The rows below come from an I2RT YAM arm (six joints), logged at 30 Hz.
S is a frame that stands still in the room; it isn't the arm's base.
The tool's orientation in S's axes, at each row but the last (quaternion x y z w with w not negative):
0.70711 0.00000 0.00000 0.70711
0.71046 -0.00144 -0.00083 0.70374
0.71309 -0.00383 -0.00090 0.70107
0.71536 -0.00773 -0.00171 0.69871
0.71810 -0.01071 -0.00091 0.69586
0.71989 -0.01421 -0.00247 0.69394
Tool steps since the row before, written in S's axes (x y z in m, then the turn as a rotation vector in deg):
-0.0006 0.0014 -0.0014 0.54 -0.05 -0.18
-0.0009 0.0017 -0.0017 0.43 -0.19 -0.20
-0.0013 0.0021 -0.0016 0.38 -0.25 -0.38
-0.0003 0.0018 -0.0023 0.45 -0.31 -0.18
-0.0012 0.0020 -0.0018 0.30 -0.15 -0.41
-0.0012 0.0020 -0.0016 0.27 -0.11 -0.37
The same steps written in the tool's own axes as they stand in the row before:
-0.0006 -0.0014 -0.0014 0.54 -0.18 0.05
-0.0009 -0.0017 -0.0017 0.43 -0.20 0.19
-0.0013 -0.0016 -0.0021 0.38 -0.38 0.25
-0.0003 -0.0023 -0.0017 0.45 -0.18 0.31
-0.0013 -0.0018 -0.0019 0.30 -0.41 0.16
-0.0013 -0.0017 -0.0019 0.27 -0.37 0.12

